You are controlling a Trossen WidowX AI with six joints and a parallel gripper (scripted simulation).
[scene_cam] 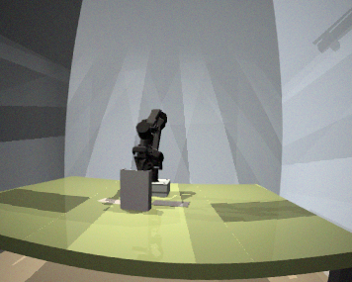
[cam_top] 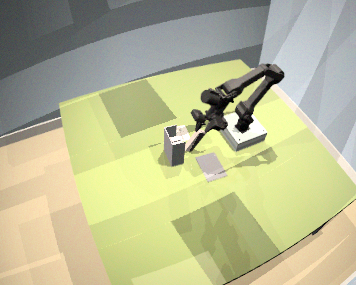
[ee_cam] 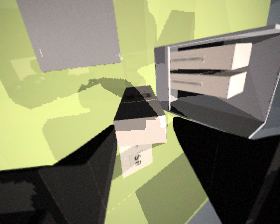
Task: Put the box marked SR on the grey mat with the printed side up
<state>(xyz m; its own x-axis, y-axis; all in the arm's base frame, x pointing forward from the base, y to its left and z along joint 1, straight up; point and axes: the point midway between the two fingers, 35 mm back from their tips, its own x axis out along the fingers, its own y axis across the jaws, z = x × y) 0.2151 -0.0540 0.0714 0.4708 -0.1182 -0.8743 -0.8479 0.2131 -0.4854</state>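
Now: the grey mat 2 cm ahead of my gripper tip, 12 cm to the left of it and 10 cm below it. The rest, counted from my gripper tip: white card 1 cm ahead, 12 cm to the right, 11 cm below.
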